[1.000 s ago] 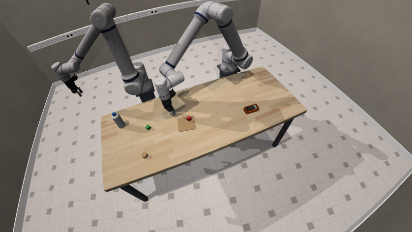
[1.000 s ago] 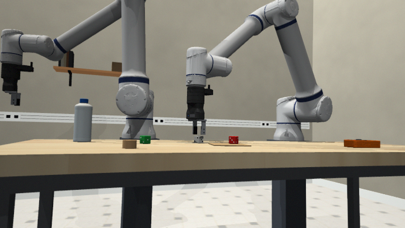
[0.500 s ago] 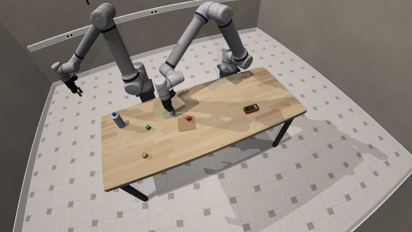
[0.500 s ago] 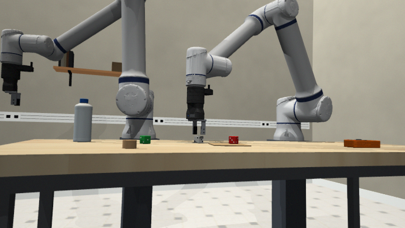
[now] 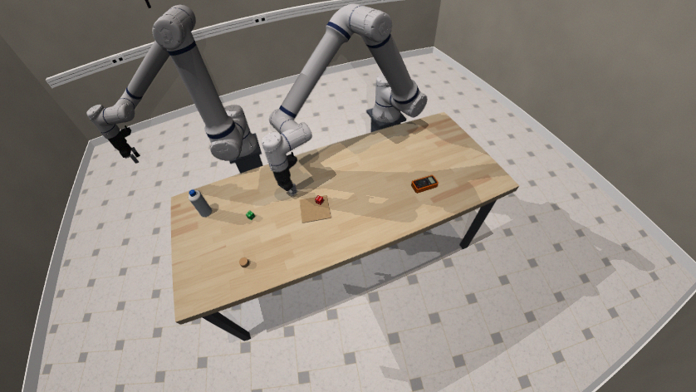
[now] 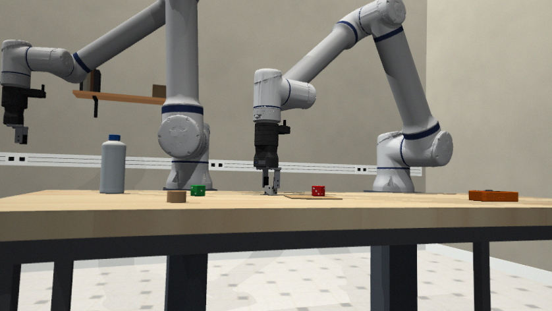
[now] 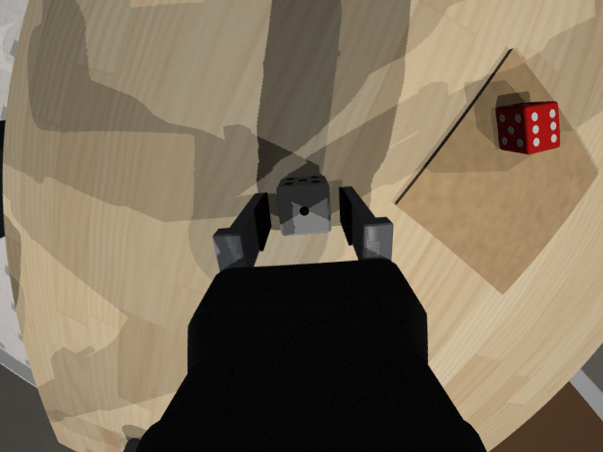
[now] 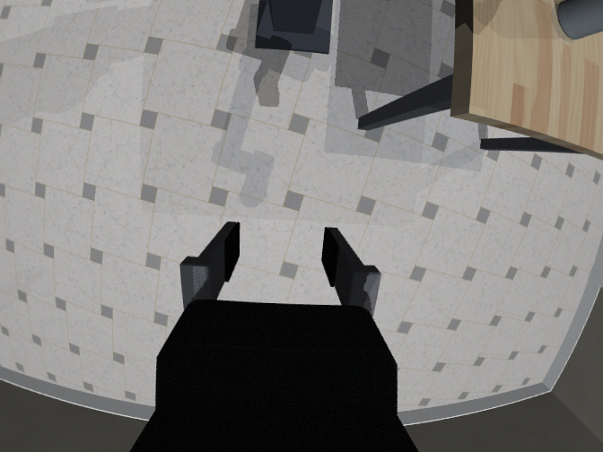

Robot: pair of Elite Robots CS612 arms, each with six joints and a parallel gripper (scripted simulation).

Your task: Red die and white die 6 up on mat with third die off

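My left gripper is now 2 cm above the white die. Round my left hand: red die 10 cm ahead, 12 cm to the left, 2 cm below; brown mat 13 cm ahead, 9 cm to the left, 4 cm below; green die 8 cm ahead, 23 cm to the right, 2 cm below.
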